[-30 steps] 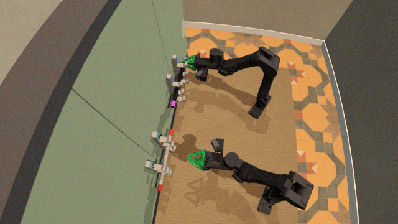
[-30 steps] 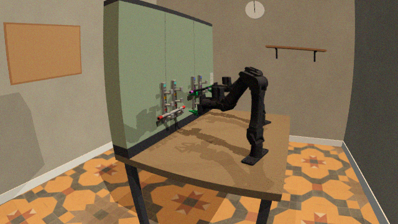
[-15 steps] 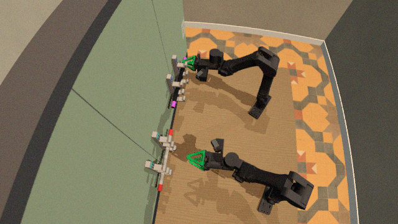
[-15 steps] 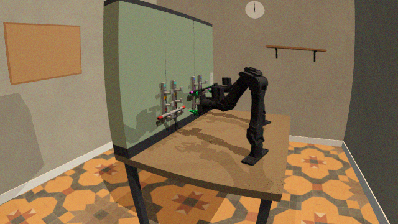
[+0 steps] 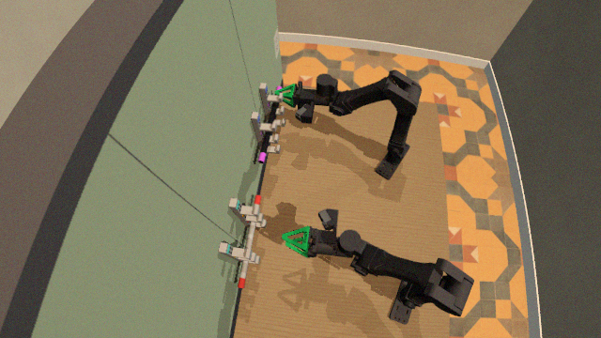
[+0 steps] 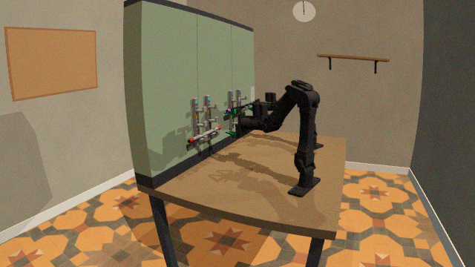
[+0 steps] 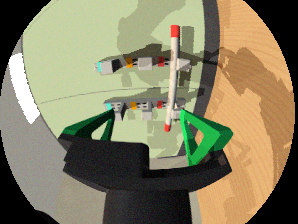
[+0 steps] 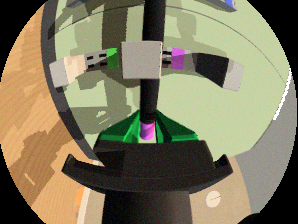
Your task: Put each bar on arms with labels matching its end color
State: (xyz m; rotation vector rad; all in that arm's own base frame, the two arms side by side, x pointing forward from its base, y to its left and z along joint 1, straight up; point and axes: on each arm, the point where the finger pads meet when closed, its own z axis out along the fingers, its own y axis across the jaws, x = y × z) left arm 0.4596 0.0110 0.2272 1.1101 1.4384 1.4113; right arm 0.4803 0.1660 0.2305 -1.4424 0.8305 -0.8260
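My right hand is 130 mm to the right of the bar and 10 mm short of it. Also, from my right hand: green wall panel 330 mm to the left, 190 mm above, 140 mm ahead.
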